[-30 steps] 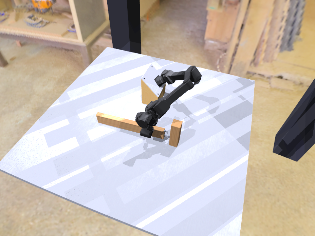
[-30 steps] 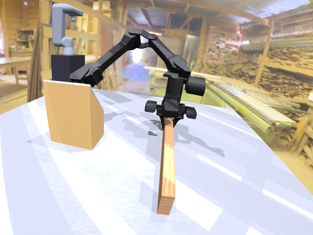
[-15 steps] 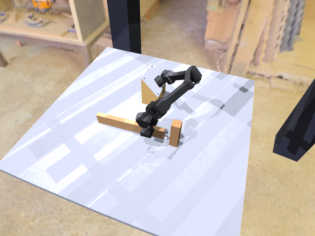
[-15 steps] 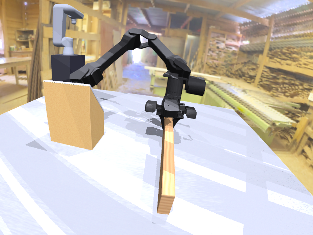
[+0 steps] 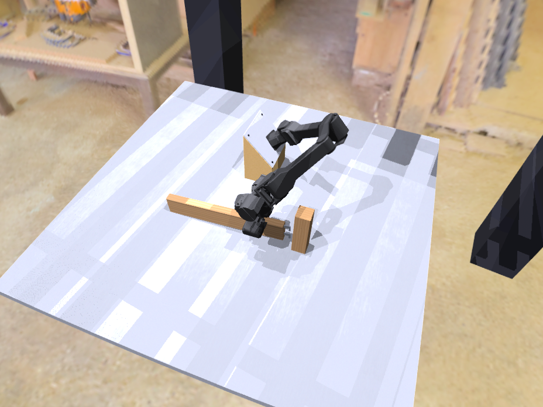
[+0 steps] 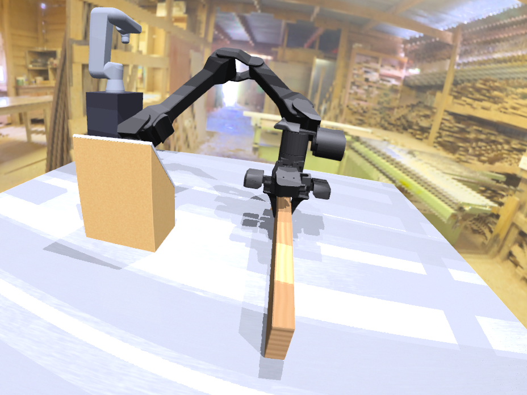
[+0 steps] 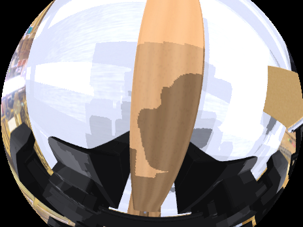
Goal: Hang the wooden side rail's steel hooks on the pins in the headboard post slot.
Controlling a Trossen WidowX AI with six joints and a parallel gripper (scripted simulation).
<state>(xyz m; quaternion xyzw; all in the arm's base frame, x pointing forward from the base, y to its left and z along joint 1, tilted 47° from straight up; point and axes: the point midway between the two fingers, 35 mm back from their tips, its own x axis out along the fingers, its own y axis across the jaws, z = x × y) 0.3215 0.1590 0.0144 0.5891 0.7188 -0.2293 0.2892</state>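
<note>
Right now the headboard post is 140 mm to the left of my gripper tip, 40 mm above it and 20 mm behind it.
</note>
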